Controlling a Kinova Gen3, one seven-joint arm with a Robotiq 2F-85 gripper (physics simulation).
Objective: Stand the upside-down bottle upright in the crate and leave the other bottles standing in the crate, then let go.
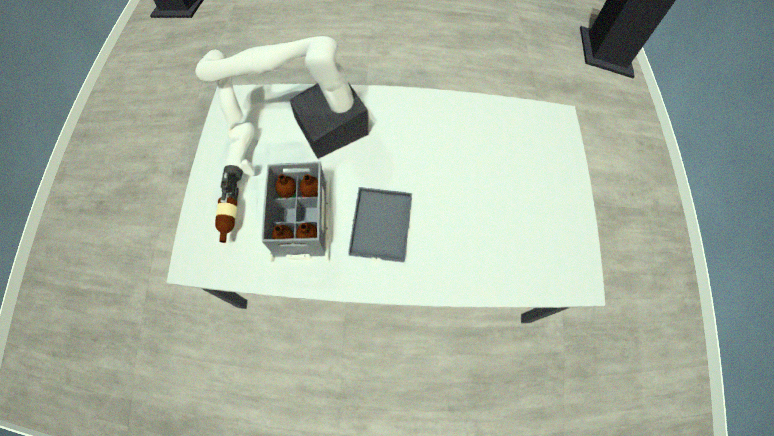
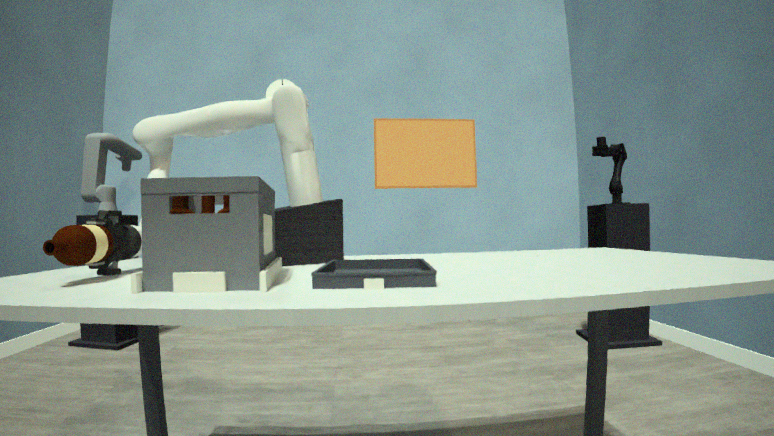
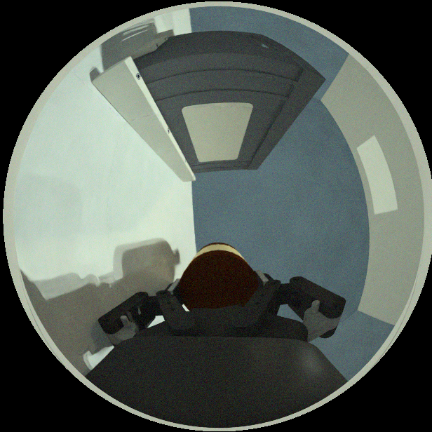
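Pixels of known places: gripper, fingertip midpoint: (image 1: pixel 226 207); arm's base, link origin: (image 1: pixel 341 102) (image 2: pixel 306 204).
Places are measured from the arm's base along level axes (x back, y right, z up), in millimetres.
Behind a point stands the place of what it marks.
Note:
A brown bottle with a cream label (image 1: pixel 224 223) @[x -522, y 302, z -59 mm] (image 2: pixel 75 244) @[x -535, y 288, z -87 mm] (image 3: pixel 219 282) lies level in the air, low over the table, left of the crate. Its neck points toward the table's front edge. My gripper (image 1: pixel 228 198) @[x -451, y 330, z -89 mm] (image 2: pixel 109 243) (image 3: pixel 218 283) is shut on it, behind the label. The grey crate (image 1: pixel 318 248) @[x -535, y -46, z -72 mm] (image 2: pixel 200 243) @[x -553, y 29, z -86 mm] (image 3: pixel 225 75) has two columns of compartments. Two bottles (image 1: pixel 285 186) @[x -356, y 112, z -33 mm] (image 1: pixel 308 186) @[x -342, y 33, z -32 mm] stand in its back row and two (image 1: pixel 281 232) @[x -525, y 72, z -12 mm] (image 1: pixel 306 231) @[x -504, y -7, z -14 mm] in its front row, necks up. The two middle compartments are empty. The held bottle's base end is hidden by the gripper.
Low pale rails (image 1: pixel 297 257) @[x -565, y 30, z -131 mm] (image 2: pixel 198 281) @[x -565, y 28, z -143 mm] (image 3: pixel 145 120) stand against the crate's foot. A shallow dark tray (image 1: pixel 380 224) @[x -383, y -223, z -154 mm] (image 2: pixel 341 280) @[x -512, y -183, z -146 mm] lies right of the crate. The arm's black base block (image 1: pixel 341 132) @[x -96, y -20, z -56 mm] (image 2: pixel 311 235) @[x -86, y -33, z -85 mm] stands behind the crate. The table's left edge is near the held bottle.

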